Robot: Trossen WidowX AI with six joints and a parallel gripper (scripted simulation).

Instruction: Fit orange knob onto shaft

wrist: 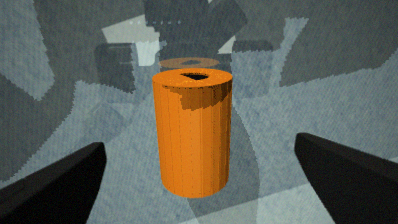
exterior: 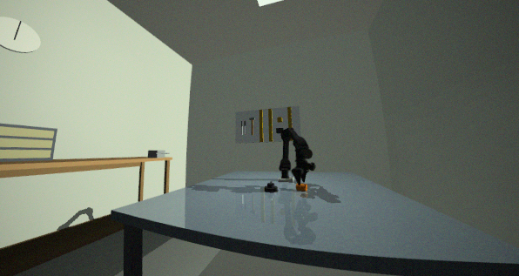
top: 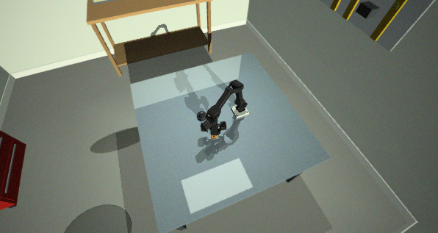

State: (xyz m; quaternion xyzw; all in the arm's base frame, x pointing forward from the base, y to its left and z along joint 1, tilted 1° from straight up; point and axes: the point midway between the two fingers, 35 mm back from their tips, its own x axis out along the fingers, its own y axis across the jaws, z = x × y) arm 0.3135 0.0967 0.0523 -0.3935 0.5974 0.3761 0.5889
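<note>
My gripper tip is 2 cm above the orange knob, 1 cm to the left of it and 1 cm past it. The rest, counted from my gripper tip: dark round pedestal: 19 cm to the right, 1 cm below, 1 cm ahead.
</note>
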